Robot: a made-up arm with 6 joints. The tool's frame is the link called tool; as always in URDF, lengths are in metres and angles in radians.
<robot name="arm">
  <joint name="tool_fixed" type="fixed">
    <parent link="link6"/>
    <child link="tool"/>
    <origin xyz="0 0 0" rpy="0 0 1.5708"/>
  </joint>
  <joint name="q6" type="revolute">
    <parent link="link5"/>
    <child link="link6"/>
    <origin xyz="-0.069 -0.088 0" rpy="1.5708 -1.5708 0"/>
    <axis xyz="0 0 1"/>
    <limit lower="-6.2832" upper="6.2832"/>
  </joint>
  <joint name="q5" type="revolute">
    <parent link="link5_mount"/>
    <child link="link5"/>
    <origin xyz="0 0 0" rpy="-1.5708 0 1.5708"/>
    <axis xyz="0 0 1"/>
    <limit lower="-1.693" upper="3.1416"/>
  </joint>
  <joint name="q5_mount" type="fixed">
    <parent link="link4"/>
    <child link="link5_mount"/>
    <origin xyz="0 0 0"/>
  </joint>
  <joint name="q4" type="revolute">
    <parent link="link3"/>
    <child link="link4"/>
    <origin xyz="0.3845 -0.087 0" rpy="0 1.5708 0"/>
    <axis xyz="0 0 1"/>
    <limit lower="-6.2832" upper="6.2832"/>
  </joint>
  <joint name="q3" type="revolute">
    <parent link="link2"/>
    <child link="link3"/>
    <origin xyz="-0.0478 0.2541 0" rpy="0 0 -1.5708"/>
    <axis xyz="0 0 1"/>
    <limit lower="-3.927" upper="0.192"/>
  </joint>
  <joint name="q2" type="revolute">
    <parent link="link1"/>
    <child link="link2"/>
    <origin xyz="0 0 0" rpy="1.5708 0 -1.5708"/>
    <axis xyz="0 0 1"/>
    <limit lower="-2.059" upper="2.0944"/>
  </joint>
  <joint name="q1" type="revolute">
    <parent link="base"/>
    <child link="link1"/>
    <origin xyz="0 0 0.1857" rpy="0 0 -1.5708"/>
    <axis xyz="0 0 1"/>
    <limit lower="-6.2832" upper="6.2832"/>
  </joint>
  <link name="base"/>
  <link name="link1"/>
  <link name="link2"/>
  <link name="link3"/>
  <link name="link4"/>
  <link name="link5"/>
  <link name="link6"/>
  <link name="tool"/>
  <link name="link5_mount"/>
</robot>
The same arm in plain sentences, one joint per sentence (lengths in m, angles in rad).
The arm has six revolute joints in a row. What follows holds with every joint at zero, and every direction is one of the base frame's. The first joint sits 0.1857 m along +z from the base frame's origin and turns about +z, from -6.2832 to 6.2832 rad. The second joint sits at the same point as the first joint and turns about +y, from -2.059 to 2.0944 rad. The third joint sits 0.0478 m along +x and 0.2541 m along +z from the second joint and turns about +y, from -3.927 to 0.192 rad. The fourth joint sits 0.087 m along +x and 0.3845 m along -z from the third joint and turns about -z, from -6.2832 to 6.2832 rad. The fifth joint sits at the same point as the fourth joint and turns about +y, from -1.693 to 3.1416 rad. The sixth joint sits 0.069 m along +x and 0.088 m along -z from the fifth joint and turns about -z, from -6.2832 to 6.2832 rad. The tool frame, which is the frame that the pose is given for, sits at the same point as the sixth joint; its axes are the base frame's turned by roll 3.1416, pitch 0 and yaw 0 rad (as in URDF: about the fixed x, then y, then z).
